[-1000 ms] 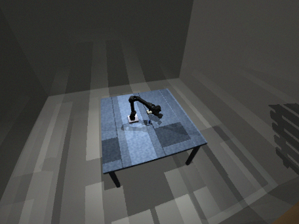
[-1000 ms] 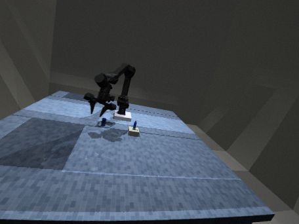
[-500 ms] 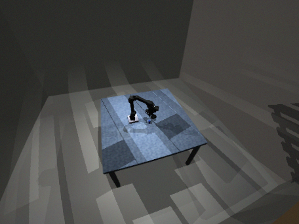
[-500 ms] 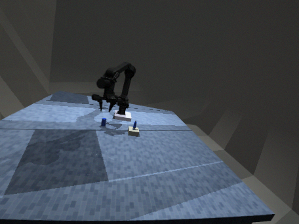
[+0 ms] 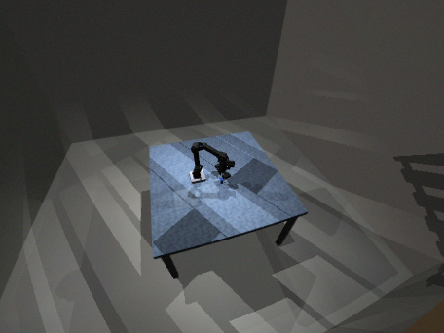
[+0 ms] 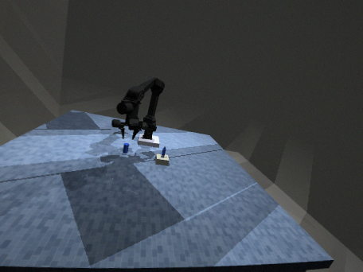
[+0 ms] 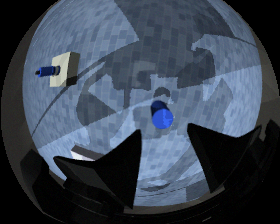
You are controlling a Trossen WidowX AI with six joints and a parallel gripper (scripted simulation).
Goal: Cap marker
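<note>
The blue cap is 50 mm below my gripper tip. From my gripper tip the other things lie so: tan holder block 60 mm ahead, 200 mm to the left, 60 mm below.
</note>
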